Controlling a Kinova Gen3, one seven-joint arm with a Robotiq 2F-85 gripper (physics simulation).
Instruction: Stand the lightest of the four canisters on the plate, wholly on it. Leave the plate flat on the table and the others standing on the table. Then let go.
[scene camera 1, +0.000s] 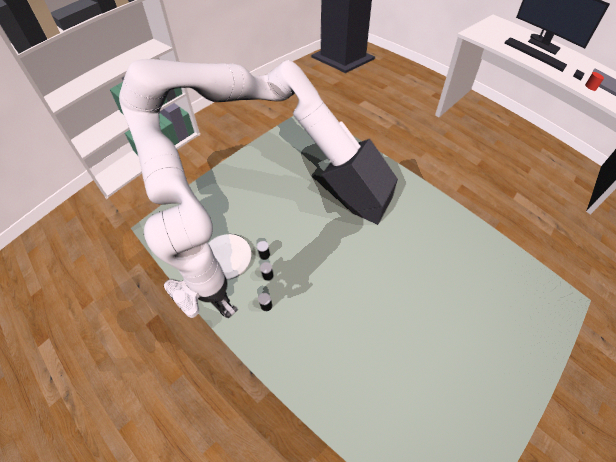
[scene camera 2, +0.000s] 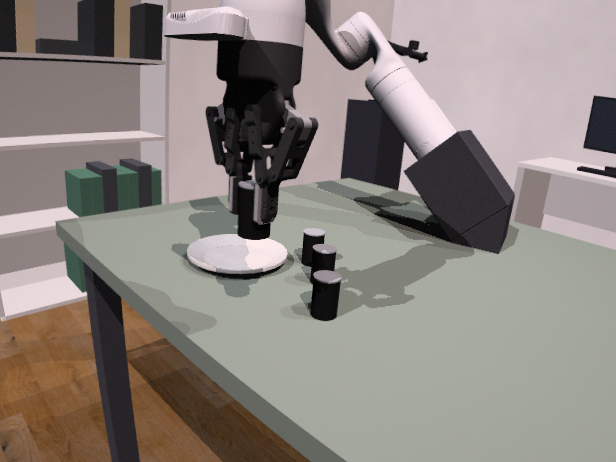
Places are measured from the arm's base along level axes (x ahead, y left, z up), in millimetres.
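Pixels of known places: gripper, fingertip midpoint: (scene camera 1: 223, 309) (scene camera 2: 251, 217); arm's base, origin of the base link: (scene camera 1: 345, 156) (scene camera 2: 438, 149).
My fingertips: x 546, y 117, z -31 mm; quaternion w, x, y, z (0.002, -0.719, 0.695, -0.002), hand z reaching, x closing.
For each thing: its top centre in the pictures, then the offset to it from my fingertips. Level surfaces: height alone.
- black canister, middle of its top: (scene camera 2: 255, 183) 4 mm back, 0 mm left, 33 mm up
- white plate, middle of its top: (scene camera 2: 237, 250) (scene camera 1: 225, 255) 115 mm back, 182 mm right, 117 mm down
- green table, its level: 133 mm down
My gripper (scene camera 1: 228, 310) (scene camera 2: 251, 202) is shut on a black canister (scene camera 2: 247, 220) with a grey lid. It holds the canister upright in the air, above table level. In scene camera 2 the canister's bottom overlaps the far part of the white plate (scene camera 1: 243, 256) (scene camera 2: 198, 256); its exact place over or beside the plate is hard to tell. The plate lies flat. Three similar canisters stand upright in a row beside the plate: the back one (scene camera 1: 264, 251) (scene camera 2: 313, 250), the middle one (scene camera 1: 267, 273) (scene camera 2: 324, 261) and the front one (scene camera 1: 265, 303) (scene camera 2: 325, 299). Which is lightest does not show.
The green table (scene camera 1: 400, 325) (scene camera 2: 450, 350) has an edge near the plate and gripper. The arm's dark base (scene camera 1: 357, 180) (scene camera 2: 462, 192) stands at the far side of the table. A shelf unit and a white desk stand beyond the table.
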